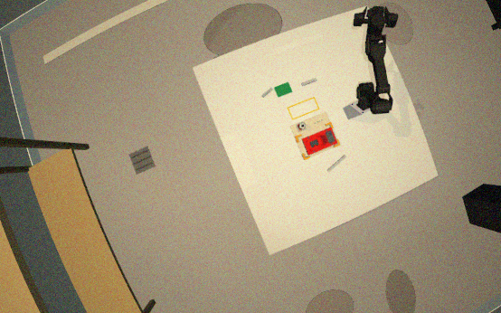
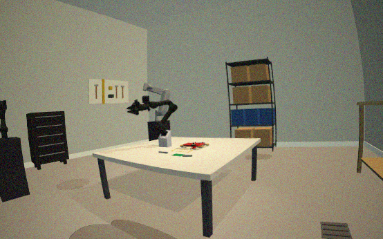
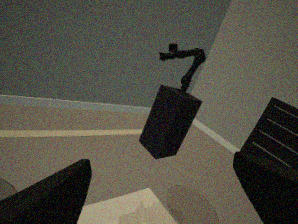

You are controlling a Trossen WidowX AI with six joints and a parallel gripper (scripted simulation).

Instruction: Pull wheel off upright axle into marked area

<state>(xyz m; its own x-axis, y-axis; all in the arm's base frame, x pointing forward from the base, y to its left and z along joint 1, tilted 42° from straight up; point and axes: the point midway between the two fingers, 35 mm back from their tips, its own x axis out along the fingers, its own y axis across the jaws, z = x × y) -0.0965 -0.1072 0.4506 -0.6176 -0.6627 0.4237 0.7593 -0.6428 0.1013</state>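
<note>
Now: the wheel 47 cm ahead of my gripper tip, 37 cm to the left of it and 36 cm below it. The rest, counted from my gripper tip: upright axle (48 cm ahead, 37 cm to the left, 36 cm below).
</note>
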